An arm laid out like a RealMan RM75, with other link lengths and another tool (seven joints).
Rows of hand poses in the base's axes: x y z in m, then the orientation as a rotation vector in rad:
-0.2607 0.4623 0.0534 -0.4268 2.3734 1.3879
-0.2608 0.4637 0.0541 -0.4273 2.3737 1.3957
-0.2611 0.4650 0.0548 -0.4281 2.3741 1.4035
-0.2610 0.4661 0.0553 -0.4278 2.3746 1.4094
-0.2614 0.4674 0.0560 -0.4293 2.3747 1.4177
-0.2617 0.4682 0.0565 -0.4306 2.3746 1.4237
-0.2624 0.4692 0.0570 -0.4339 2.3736 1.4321
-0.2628 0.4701 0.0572 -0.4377 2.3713 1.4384
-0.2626 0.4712 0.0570 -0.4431 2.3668 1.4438
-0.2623 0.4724 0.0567 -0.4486 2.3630 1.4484
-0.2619 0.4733 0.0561 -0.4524 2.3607 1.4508
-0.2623 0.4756 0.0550 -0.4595 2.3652 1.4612
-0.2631 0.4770 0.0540 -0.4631 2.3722 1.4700
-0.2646 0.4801 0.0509 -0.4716 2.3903 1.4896
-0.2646 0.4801 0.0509 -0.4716 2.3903 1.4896
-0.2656 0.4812 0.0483 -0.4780 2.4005 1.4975
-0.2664 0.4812 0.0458 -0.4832 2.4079 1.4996
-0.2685 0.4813 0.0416 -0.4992 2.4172 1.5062
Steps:
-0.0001 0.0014 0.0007 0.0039 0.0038 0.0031
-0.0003 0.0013 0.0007 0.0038 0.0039 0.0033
0.0001 0.0011 0.0005 0.0029 0.0033 0.0020
-0.0004 0.0013 0.0007 0.0041 0.0037 0.0039
-0.0003 0.0008 0.0005 0.0030 0.0025 0.0029
-0.0007 0.0010 0.0005 0.0044 0.0026 0.0048
-0.0004 0.0009 0.0002 0.0038 0.0005 0.0041
0.0002 0.0011 -0.0002 0.0042 -0.0020 0.0042
0.0003 0.0012 -0.0003 0.0034 -0.0019 0.0042
0.0004 0.0009 -0.0006 0.0018 -0.0014 0.0027
-0.0004 0.0023 -0.0011 0.0021 0.0068 0.0095
-0.0008 0.0014 -0.0010 0.0006 0.0087 0.0074
-0.0015 0.0031 -0.0031 0.0000 0.0211 0.0174
0.0000 0.0000 0.0000 0.0000 0.0000 0.0000
-0.0010 0.0011 -0.0026 -0.0018 0.0100 0.0097
-0.0008 0.0000 -0.0025 -0.0032 0.0053 0.0062
-0.0021 0.0001 -0.0042 -0.0031 0.0065 0.0153

